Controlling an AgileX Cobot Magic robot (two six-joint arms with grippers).
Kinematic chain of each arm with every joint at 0, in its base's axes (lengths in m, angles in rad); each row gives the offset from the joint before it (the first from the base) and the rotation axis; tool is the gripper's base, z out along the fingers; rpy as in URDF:
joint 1: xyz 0 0 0.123 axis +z
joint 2: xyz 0 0 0 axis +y
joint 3: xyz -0.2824 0 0.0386 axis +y
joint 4: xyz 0.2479 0 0.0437 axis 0.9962 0 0.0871
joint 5: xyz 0 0 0 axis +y
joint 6: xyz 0.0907 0 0.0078 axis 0.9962 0 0.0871
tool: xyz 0 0 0 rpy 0 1.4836 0
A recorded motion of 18 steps. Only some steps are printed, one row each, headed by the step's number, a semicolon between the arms.
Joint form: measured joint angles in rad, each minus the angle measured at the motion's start. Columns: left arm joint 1, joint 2, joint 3, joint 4, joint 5, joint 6; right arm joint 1, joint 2, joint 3, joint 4, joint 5, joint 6.
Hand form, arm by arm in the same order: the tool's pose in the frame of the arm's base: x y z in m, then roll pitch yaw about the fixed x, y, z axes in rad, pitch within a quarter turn. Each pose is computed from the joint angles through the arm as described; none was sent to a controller.
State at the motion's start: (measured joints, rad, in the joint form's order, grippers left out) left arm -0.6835 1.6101 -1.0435 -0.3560 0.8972 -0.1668; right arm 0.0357 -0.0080 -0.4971 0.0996 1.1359 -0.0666
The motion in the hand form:
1: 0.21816 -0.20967 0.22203 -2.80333 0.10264 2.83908; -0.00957 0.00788 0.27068 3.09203 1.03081 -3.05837
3: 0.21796 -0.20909 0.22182 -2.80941 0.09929 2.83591; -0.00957 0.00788 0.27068 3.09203 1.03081 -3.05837
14: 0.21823 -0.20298 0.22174 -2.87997 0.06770 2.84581; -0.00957 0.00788 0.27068 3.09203 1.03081 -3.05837
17: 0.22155 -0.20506 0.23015 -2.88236 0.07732 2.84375; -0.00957 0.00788 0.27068 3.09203 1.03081 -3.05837
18: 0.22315 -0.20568 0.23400 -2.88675 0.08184 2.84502; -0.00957 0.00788 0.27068 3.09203 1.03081 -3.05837
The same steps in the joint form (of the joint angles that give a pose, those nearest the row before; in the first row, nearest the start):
1: 0.0000 0.0000 0.0000 0.0011 0.0024 -0.0012; 0.0000 0.0000 0.0000 0.0000 0.0000 0.0000
3: 0.0000 0.0000 0.0000 0.0075 0.0075 -0.0033; 0.0000 0.0000 0.0000 0.0000 0.0000 0.0000
14: 0.0000 0.0000 -0.0087 0.0897 0.0571 -0.0733; 0.0000 0.0000 0.0000 0.0000 0.0000 0.0000
17: 0.0000 0.0000 -0.0444 0.1012 0.0837 -0.0830; 0.0000 0.0000 0.0000 0.0000 0.0000 0.0000
18: 0.0000 0.0000 -0.0609 0.1106 0.0963 -0.0916; 0.0000 0.0000 0.0000 0.0000 0.0000 0.0000

